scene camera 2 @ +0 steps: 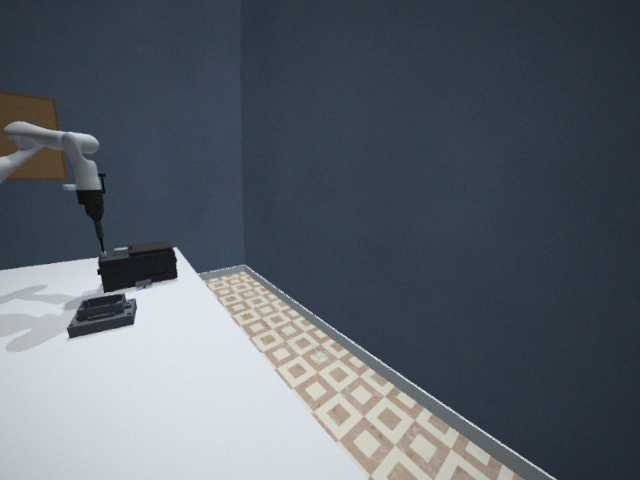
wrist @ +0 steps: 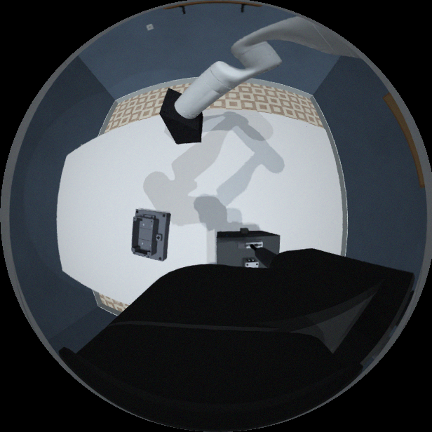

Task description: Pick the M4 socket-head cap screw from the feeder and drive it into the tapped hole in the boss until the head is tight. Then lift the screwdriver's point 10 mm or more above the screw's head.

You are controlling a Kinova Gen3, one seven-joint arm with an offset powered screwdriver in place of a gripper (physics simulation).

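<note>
The black screw feeder (scene camera 2: 139, 271) (wrist: 229, 251) stands at the back of the table in the scene view. My screwdriver (scene camera 2: 102, 252) (wrist: 253, 246) points down, its thin tip at the bright pick-up spot on the feeder's top. In both views the tip seems to meet that spot or stand just above it; a small gap cannot be told. The M4 screw cannot be made out at the tip, so whether the bit holds it is unclear. The dark grey fixture (scene camera 2: 101, 324) (wrist: 164, 222) lies flat, apart from the feeder. A small round boss (wrist: 159, 237) shows beside its raised rectangular frame.
The white table (scene camera 2: 155, 392) (wrist: 100, 180) carries both objects. A small grey piece (scene camera 2: 143, 283) is at the feeder's foot. The arm's black base (wrist: 182, 129) stands at the table's far edge in the wrist view. The black tool body (wrist: 240, 360) hides much of the wrist view's lower part.
</note>
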